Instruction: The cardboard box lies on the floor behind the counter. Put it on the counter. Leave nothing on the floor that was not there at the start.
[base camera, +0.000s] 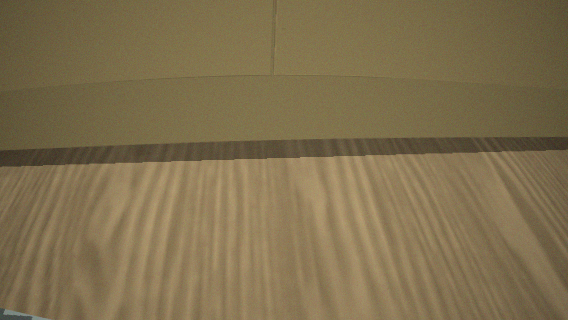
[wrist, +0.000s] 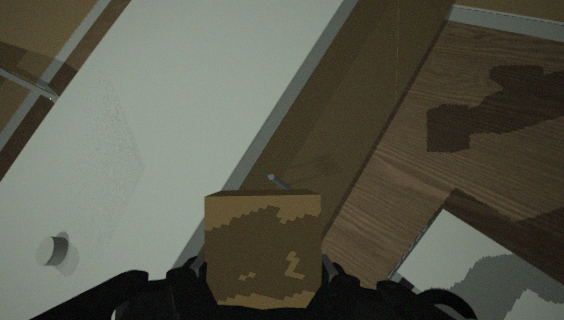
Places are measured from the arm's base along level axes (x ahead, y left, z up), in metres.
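Pixels of known places: gripper, fingertip midpoint: (wrist: 265, 267).
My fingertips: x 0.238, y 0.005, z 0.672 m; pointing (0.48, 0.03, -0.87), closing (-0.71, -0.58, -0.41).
For each thing: its top centre in the pictures, then the offset to it from my fingertips. Level surfaces: height alone.
- cardboard box at its top centre: (wrist: 221, 269) dx +0.000, dy -0.001, dz +0.049 m
- counter at its surface level: dz -0.158 m
- small round pale object at its top centre: (wrist: 44, 250) dx +0.375, dy +0.316, dz -0.134 m
- wooden floor at its surface level: dz -1.068 m
The cardboard box (wrist: 263, 250) is held between the fingertips of my gripper (wrist: 265, 267), at the lower middle of the wrist view. My gripper is shut on it. The counter (wrist: 200, 75) shows in the wrist view as a long pale top running diagonally. The box overlaps the counter's near edge in that view and hangs above it, partly over the brown side of the counter. In the base camera view the counter's brown side (base camera: 280, 107) fills the upper part; the box and gripper do not show there.
A small round pale object (wrist: 46, 251) stands on the counter at the lower left. A thin grey rod (wrist: 277, 180) sticks out near the counter's edge, just beyond the box. My pale base top (wrist: 450, 250) is at lower right, on the wooden floor (wrist: 400, 200) (base camera: 280, 225) beside the counter.
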